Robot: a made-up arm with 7 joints.
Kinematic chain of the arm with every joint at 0, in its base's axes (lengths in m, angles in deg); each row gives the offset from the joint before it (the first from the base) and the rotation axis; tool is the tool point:
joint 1: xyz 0 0 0.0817 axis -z
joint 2: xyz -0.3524 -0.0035 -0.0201 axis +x
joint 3: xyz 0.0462 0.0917 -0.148 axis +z
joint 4: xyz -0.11 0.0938 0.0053 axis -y
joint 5: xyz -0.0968 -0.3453 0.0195 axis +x
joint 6: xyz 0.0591 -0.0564 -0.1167 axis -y
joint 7: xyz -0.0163 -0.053 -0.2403 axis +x
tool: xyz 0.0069 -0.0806 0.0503
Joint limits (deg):
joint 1: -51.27..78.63
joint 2: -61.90..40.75
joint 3: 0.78..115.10
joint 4: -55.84..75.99
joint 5: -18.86..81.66
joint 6: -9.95..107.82
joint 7: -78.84..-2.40
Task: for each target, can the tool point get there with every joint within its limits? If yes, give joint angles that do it. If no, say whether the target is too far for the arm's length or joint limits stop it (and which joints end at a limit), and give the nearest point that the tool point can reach.
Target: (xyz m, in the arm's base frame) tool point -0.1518 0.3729 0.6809
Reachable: no: joint limits stop it (at a limit: joint 1, joint 2, joint 3, joint 4, joint 5, joint 7) | nearest point -0.2474 0.3180 0.3874 | short by 0.313 m
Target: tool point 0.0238 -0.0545 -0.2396
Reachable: yes | joints -11.18 4.71 70.59 -20.44 -4.71 79.79 -67.41
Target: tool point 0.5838 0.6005 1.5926
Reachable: no: too far | nearest point 0.2549 0.2622 0.2462 | short by 1.427 m
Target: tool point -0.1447 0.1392 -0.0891
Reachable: yes | joints 68.75 17.81 18.09 56.48 44.71 97.77 -68.16
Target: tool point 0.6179 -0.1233 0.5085
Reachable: no: joint limits stop it (at a limit: joint 1, joint 2, joint 5, joint 6, joint 7) | nearest point 0.3415 -0.1764 0.3014 | short by 0.349 m
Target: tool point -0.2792 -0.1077 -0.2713
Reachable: yes | joints 50.15 -0.43 59.79 -45.67 2.81 48.09 -47.58
